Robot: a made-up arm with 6 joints. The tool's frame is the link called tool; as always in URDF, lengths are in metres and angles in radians.
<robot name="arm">
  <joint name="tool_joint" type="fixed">
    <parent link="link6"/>
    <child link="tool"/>
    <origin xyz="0 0 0" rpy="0 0 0"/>
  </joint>
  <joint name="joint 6" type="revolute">
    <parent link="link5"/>
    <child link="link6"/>
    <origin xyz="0 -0.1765 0" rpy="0 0 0"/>
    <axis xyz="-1 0 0"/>
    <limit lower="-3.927" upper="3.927"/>
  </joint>
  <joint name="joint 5" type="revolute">
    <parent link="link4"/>
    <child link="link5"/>
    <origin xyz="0.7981 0 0" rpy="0 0 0"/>
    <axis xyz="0 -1 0"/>
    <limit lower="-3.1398" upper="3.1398"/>
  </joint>
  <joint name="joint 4" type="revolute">
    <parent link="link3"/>
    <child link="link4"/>
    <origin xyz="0 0 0" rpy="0 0 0"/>
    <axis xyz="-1 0 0"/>
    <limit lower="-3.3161" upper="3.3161"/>
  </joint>
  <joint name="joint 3" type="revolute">
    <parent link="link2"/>
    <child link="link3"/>
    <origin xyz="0 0 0.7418" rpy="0 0 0"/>
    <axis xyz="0 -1 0"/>
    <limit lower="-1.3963" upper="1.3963"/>
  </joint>
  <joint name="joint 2" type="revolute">
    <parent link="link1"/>
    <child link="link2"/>
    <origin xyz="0 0 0" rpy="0 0 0"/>
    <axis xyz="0 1 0"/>
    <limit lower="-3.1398" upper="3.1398"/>
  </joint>
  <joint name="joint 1" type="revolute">
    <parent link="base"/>
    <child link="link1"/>
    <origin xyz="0 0 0.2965" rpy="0 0 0"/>
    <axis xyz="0 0 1"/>
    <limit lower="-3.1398" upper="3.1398"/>
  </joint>
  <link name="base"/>
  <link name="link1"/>
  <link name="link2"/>
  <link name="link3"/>
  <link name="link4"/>
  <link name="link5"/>
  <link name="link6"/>
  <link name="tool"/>
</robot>
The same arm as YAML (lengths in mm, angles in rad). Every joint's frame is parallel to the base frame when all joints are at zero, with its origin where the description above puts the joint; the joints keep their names.
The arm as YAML. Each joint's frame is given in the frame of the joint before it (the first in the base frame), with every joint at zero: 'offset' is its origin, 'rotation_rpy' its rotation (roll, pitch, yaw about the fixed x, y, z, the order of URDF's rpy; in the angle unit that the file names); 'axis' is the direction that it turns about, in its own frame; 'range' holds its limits. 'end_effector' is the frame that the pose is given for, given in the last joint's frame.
length_unit: mm
angle_unit: rad
chain:
  - id: joint 1
    offset: [0.0, 0.0, 296.5]
    rotation_rpy: [0.0, 0.0, 0.0]
    axis: "+z"
    range: [-3.1398, 3.1398]
  - id: joint 2
    offset: [0.0, 0.0, 0.0]
    rotation_rpy: [0.0, 0.0, 0.0]
    axis: "+y"
    range: [-3.1398, 3.1398]
  - id: joint 3
    offset: [0.0, 0.0, 741.8]
    rotation_rpy: [0.0, 0.0, 0.0]
    axis: "-y"
    range: [-1.3963, 1.3963]
  - id: joint 4
    offset: [0.0, 0.0, 0.0]
    rotation_rpy: [0.0, 0.0, 0.0]
    axis: "-x"
    range: [-3.3161, 3.3161]
  - id: joint 5
    offset: [798.1, 0.0, 0.0]
    rotation_rpy: [0.0, 0.0, 0.0]
    axis: "-y"
    range: [-3.1398, 3.1398]
  - id: joint 6
    offset: [0.0, -176.5, 0.0]
    rotation_rpy: [0.0, 0.0, 0.0]
    axis: "-x"
    range: [-3.927, 3.927]
end_effector:
  offset: [0.0, 0.0, 0.0]
  rotation_rpy: [0.0, 0.0, 0.0]

